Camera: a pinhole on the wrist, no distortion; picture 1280 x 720 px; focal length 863.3 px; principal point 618.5 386.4 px. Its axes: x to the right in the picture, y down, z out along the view. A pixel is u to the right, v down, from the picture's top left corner.
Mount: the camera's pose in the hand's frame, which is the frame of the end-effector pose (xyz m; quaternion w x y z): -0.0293 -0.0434 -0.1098 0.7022 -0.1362 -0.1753 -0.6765
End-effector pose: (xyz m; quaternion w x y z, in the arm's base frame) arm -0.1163 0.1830 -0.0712 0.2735 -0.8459 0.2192 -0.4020
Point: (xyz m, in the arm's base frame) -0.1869 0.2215 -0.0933
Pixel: outside the picture
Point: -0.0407 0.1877 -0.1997
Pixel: 629.2 434.6
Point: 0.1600 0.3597 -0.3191
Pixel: 971.9 334.6
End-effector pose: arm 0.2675 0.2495 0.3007 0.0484 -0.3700 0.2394 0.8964
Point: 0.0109 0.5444 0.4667
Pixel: 1227.4 577.2
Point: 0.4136 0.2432 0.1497
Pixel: behind the camera
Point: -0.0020 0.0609 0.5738
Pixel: 277.4 542.3
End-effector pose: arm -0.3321 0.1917 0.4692 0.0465 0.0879 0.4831 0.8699
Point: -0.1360 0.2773 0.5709
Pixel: 729.0 27.4
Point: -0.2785 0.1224 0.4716
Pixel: 186.8 136.3
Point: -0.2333 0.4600 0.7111
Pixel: 816.1 440.9
